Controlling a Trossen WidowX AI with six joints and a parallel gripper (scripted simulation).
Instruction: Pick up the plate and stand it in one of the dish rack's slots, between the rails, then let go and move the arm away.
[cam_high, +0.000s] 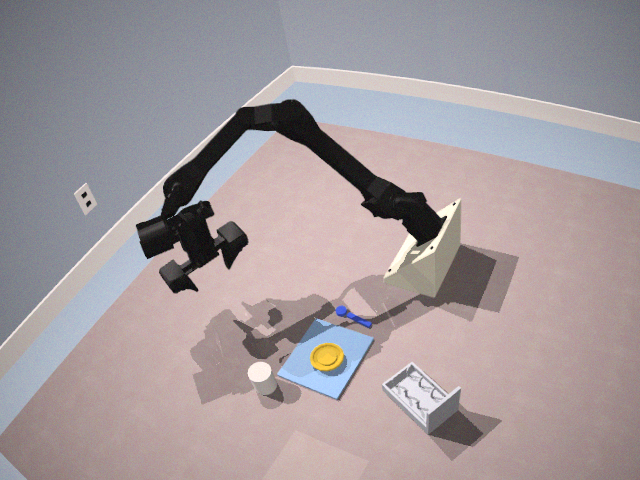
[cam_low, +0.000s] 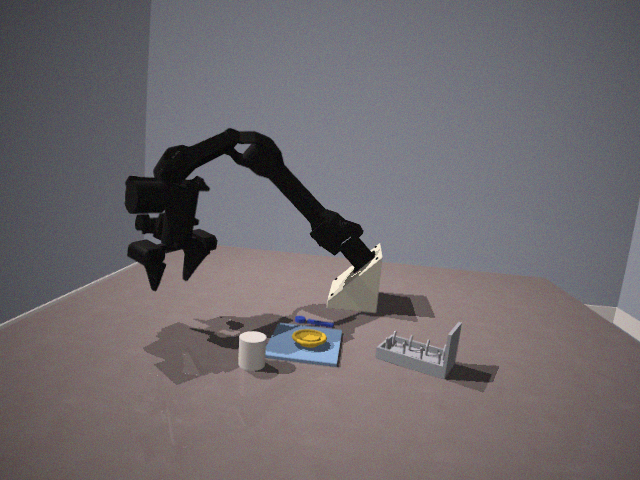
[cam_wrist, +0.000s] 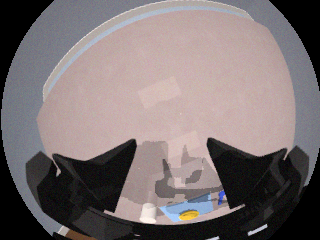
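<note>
Now: the yellow plate 4 cm ahead of my gripper tip, 30 cm to the left of it and 6 cm below it. From my gripper tip the other things lie so: white cup: 14 cm ahead, 21 cm to the left, 5 cm below; blue mat: 3 cm ahead, 29 cm to the left, 7 cm below; blue spoon: 8 cm behind, 28 cm to the left, 7 cm below.
</note>
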